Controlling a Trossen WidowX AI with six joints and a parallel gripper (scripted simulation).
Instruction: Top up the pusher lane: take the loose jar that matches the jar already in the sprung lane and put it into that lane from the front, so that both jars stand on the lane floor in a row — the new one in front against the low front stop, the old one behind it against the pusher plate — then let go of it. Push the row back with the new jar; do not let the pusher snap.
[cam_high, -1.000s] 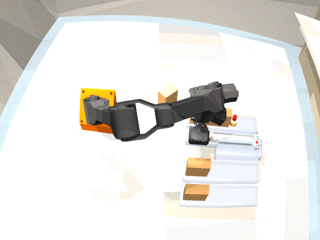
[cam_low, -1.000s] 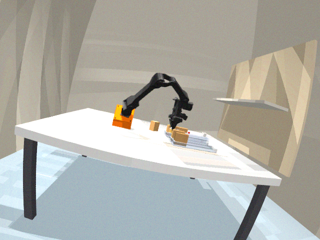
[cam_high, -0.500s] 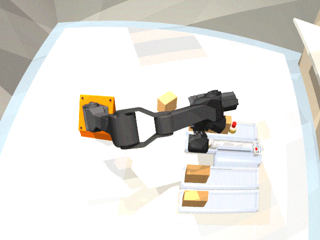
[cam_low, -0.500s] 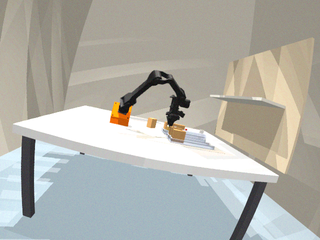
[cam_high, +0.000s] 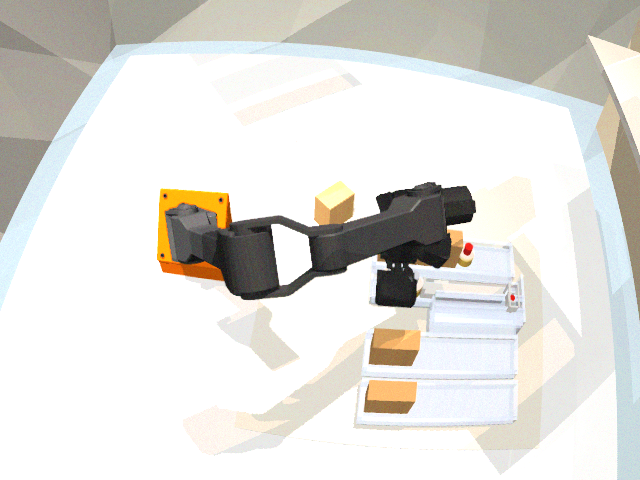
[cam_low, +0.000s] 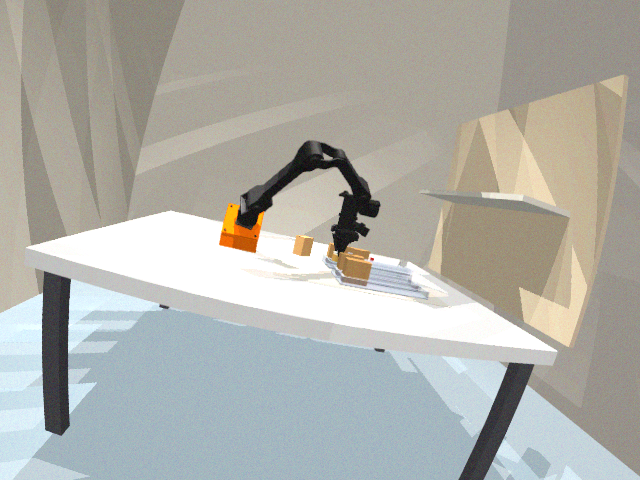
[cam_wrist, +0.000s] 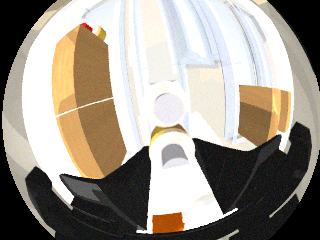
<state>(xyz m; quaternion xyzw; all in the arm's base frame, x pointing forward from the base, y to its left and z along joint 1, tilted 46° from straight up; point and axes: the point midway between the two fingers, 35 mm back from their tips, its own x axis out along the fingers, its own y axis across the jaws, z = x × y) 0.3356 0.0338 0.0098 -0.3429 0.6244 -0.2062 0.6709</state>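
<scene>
My gripper tip is 14 cm short of the sprung lane, 1 cm to the left of it and 2 cm above it. Round my gripper tip: red mark: 23 cm ahead, 1 cm to the right, 3 cm above; wall shelf: 50 cm ahead, 7 cm to the left, 32 cm above.
</scene>
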